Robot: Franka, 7 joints.
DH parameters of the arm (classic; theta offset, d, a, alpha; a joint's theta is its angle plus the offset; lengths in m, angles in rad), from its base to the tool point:
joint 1: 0 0.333 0 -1.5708
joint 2: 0 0 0 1.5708
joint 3: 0 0.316 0.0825 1.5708
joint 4: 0 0 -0.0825 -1.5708
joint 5: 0 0.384 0 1.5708
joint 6: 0 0 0.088 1.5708
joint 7: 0 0.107 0 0
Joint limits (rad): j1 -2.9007..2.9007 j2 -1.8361..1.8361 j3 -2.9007..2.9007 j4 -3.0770..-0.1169 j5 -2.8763..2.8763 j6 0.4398..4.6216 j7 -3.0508..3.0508
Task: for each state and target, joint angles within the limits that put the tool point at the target. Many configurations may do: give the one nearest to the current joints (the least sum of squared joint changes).
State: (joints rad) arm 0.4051 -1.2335 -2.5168 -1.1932 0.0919 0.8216 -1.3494
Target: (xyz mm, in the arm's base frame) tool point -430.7 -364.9 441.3
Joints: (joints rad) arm 0.2034 -0.7030 -2.4550 -1.1732 0.1070 0.5232 -1.3494
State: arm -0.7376 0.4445 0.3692 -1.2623 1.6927 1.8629 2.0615
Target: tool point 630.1 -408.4 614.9
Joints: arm -0.8420 0.5809 0.2838 -1.0892 1.7357 1.9667 2.0615
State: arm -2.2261 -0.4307 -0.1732 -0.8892 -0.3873 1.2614 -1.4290
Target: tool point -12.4 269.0 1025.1
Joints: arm -2.2643 -0.7869 -0.3362 -0.7022 -0.4543 1.2825 -1.4290
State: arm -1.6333 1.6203 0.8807 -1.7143 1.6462 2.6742 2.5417
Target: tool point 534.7 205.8 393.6
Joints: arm -1.0348 1.4356 1.6627 -2.1403 1.6504 2.4893 2.5417
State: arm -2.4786 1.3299 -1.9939 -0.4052 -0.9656 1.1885 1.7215
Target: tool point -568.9 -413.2 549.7
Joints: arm -2.3283 1.5228 -1.9977 -0.2923 -0.9670 1.0014 1.7215
